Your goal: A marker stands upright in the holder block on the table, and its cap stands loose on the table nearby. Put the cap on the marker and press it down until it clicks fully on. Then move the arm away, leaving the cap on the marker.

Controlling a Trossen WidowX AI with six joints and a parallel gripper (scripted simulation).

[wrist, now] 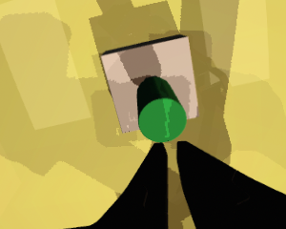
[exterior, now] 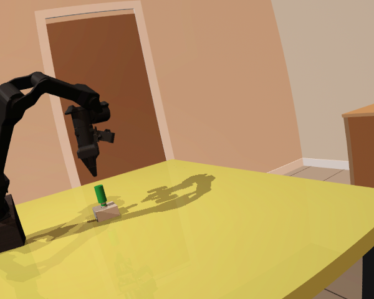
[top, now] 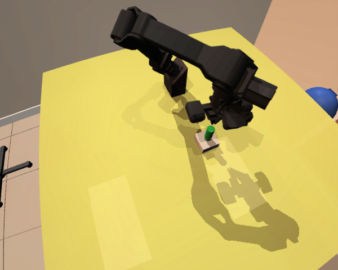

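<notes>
Now: the green cap 6 cm below my gripper tip. The rest, counted from my gripper tip: holder block (12 cm below); marker (7 cm below).
</notes>
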